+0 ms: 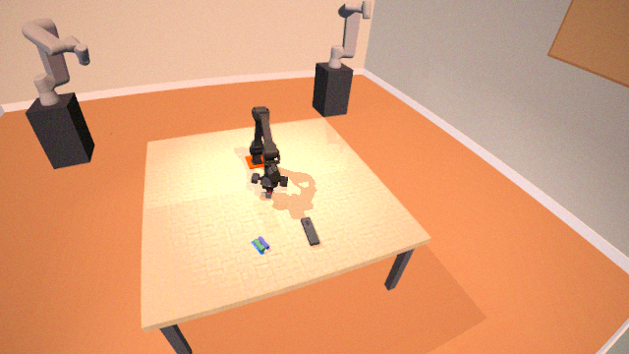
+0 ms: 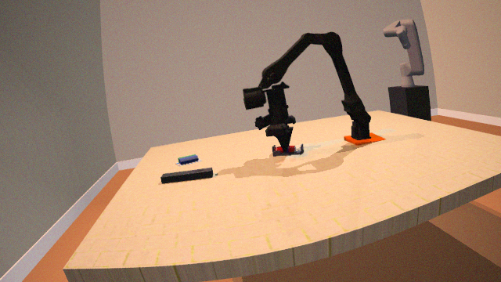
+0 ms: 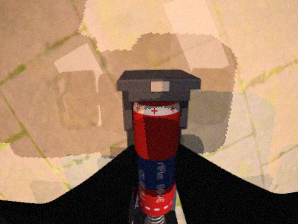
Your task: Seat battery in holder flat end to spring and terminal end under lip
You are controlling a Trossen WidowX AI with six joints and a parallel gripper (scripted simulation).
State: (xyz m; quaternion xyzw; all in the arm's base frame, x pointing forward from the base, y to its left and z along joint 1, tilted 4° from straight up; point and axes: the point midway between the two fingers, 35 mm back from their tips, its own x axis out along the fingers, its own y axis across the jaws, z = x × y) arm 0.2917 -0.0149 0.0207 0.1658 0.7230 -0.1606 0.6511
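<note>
Right now the blue battery is 1 cm above my gripper tip. The rest, counted from my gripper tip: black remote: 33 cm ahead, 9 cm to the left.
</note>
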